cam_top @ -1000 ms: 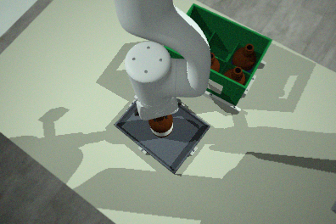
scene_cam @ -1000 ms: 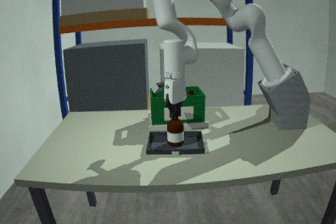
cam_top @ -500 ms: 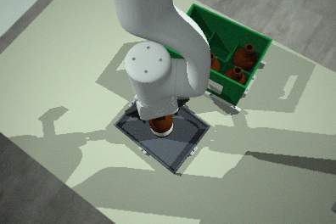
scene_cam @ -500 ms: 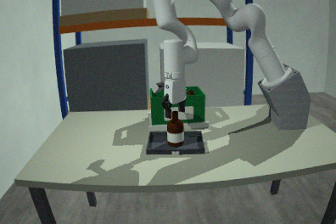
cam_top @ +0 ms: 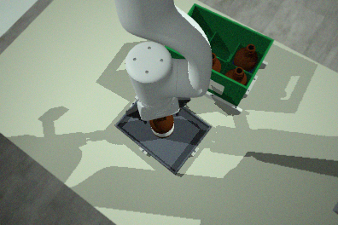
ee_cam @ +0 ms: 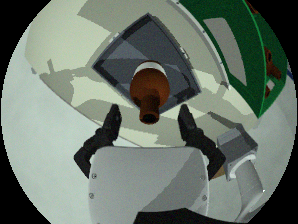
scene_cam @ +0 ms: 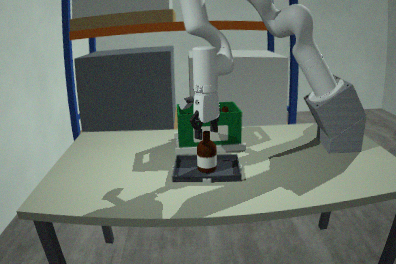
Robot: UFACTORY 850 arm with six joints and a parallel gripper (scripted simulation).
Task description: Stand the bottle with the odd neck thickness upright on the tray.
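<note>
Right now the dark grey tray is 14 cm below my hand. From my hand the other things lie so: green crate: 26 cm to the right, 8 cm behind, 7 cm below.
</note>
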